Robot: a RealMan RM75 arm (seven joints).
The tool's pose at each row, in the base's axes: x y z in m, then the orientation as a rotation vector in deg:
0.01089, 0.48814, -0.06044, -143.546, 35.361, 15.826
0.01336, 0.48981, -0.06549, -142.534, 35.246, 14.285
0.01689, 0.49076, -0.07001, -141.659, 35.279, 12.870
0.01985, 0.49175, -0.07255, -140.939, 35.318, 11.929
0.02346, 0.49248, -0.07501, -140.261, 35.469, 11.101
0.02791, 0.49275, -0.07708, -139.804, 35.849, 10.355
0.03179, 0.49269, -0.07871, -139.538, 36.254, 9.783
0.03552, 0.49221, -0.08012, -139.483, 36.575, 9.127
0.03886, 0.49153, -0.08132, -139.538, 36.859, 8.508
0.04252, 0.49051, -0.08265, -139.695, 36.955, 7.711
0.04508, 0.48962, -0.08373, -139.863, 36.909, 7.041
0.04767, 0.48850, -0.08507, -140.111, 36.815, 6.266
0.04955, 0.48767, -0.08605, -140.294, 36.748, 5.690
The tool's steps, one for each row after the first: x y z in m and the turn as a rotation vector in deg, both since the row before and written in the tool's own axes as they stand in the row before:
0.00313, -0.00014, 0.00496, 1.354, 0.747, -0.316
0.00410, -0.00023, 0.00411, 1.168, 0.746, -0.197
0.00296, -0.00087, 0.00258, 0.902, 0.473, -0.104
0.00359, -0.00099, 0.00240, 0.818, 0.441, -0.004
0.00438, -0.00123, 0.00186, 0.557, 0.504, 0.152
0.00387, -0.00095, 0.00135, 0.330, 0.439, 0.187
0.00384, -0.00070, 0.00095, 0.158, 0.524, 0.081
0.00351, -0.00049, 0.00069, 0.048, 0.515, 0.049
0.00396, -0.00034, 0.00064, 0.016, 0.607, -0.139
0.00287, -0.00003, 0.00050, -0.004, 0.484, -0.211
0.00305, 0.00027, 0.00060, -0.052, 0.560, -0.280
0.00222, 0.00022, 0.00045, -0.040, 0.417, -0.206

